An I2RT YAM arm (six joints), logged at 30 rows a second.
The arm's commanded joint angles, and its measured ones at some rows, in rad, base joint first. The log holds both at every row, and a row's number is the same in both.
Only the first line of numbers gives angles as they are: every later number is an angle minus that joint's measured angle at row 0.
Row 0, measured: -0.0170 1.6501 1.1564 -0.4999 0.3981 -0.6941
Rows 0 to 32, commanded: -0.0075 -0.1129 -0.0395 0.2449 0.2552 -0.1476; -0.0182 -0.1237 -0.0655 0.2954 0.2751 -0.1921; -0.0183 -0.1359 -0.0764 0.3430 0.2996 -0.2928; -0.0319 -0.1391 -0.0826 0.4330 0.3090 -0.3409; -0.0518 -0.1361 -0.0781 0.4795 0.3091 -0.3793; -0.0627 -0.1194 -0.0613 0.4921 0.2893 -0.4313; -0.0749 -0.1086 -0.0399 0.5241 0.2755 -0.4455; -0.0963 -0.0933 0.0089 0.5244 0.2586 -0.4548; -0.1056 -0.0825 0.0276 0.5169 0.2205 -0.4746; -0.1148 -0.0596 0.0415 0.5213 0.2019 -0.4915; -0.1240 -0.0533 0.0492 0.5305 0.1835 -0.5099; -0.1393 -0.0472 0.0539 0.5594 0.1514 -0.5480; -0.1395 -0.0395 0.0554 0.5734 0.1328 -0.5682; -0.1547 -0.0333 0.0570 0.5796 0.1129 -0.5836; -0.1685 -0.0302 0.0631 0.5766 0.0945 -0.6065; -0.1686 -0.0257 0.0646 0.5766 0.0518 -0.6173; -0.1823 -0.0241 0.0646 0.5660 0.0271 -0.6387; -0.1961 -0.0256 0.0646 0.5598 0.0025 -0.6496; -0.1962 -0.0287 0.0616 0.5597 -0.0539 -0.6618; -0.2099 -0.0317 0.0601 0.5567 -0.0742 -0.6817; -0.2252 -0.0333 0.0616 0.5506 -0.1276 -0.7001; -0.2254 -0.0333 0.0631 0.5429 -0.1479 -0.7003; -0.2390 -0.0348 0.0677 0.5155 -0.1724 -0.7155; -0.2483 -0.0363 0.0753 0.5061 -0.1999 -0.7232; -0.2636 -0.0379 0.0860 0.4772 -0.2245 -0.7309; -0.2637 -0.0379 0.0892 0.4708 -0.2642 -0.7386; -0.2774 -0.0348 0.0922 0.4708 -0.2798 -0.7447; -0.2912 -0.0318 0.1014 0.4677 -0.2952 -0.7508; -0.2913 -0.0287 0.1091 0.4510 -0.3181 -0.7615; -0.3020 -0.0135 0.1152 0.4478 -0.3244 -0.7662; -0.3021 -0.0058 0.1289 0.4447 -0.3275 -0.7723; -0.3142 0.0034 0.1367 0.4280 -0.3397 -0.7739; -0.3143 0.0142 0.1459 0.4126 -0.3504 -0.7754
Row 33, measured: -0.3013 0.0026 0.0920 0.4528 -0.2724 -0.7477
